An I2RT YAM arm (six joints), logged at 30 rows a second.
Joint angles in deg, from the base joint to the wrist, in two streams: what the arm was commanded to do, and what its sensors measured. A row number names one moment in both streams.
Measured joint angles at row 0:
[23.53 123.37 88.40 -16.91 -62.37 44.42]
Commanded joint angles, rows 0 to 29:
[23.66 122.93 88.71 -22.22 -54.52 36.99]
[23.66 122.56 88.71 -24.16 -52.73 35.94]
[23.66 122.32 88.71 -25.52 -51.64 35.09]
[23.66 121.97 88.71 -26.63 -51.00 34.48]
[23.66 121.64 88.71 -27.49 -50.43 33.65]
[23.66 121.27 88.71 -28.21 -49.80 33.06]
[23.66 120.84 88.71 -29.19 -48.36 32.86]
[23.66 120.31 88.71 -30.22 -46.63 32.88]
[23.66 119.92 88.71 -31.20 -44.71 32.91]
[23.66 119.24 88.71 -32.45 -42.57 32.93]
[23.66 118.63 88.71 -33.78 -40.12 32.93]
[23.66 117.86 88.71 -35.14 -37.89 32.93]
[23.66 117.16 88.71 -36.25 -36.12 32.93]
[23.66 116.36 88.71 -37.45 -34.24 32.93]
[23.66 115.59 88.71 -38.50 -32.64 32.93]
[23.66 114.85 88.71 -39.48 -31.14 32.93]
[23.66 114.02 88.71 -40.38 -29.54 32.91]
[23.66 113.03 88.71 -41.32 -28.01 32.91]
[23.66 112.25 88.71 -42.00 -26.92 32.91]
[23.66 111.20 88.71 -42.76 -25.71 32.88]
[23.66 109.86 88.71 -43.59 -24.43 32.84]
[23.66 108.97 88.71 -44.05 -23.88 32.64]
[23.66 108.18 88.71 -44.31 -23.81 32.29]
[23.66 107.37 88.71 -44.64 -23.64 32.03]
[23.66 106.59 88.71 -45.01 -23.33 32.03]
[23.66 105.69 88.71 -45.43 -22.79 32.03]
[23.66 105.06 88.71 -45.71 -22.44 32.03]
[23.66 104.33 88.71 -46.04 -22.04 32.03]
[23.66 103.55 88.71 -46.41 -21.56 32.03]
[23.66 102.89 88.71 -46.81 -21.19 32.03]
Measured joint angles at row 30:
[23.53 105.58 88.38 -46.00 -24.08 33.01]
